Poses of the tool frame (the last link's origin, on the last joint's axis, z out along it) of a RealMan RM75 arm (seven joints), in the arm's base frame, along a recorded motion.
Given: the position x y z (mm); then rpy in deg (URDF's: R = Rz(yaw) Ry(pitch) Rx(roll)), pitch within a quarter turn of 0, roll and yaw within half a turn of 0.
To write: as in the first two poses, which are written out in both.
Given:
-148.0, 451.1, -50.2, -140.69, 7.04, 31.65
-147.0, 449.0, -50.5, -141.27, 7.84, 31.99
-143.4, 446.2, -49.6, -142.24, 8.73, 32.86
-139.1, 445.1, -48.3, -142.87, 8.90, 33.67
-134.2, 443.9, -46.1, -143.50, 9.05, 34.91
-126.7, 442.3, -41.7, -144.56, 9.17, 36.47
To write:
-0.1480, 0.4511, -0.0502, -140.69, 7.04, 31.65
-0.1470, 0.4490, -0.0505, -141.27, 7.84, 31.99
-0.1434, 0.4462, -0.0496, -142.24, 8.73, 32.86
-0.1391, 0.4451, -0.0483, -142.87, 8.90, 33.67
-0.1342, 0.4439, -0.0461, -143.50, 9.05, 34.91
-0.1267, 0.4423, -0.0417, -144.56, 9.17, 36.47

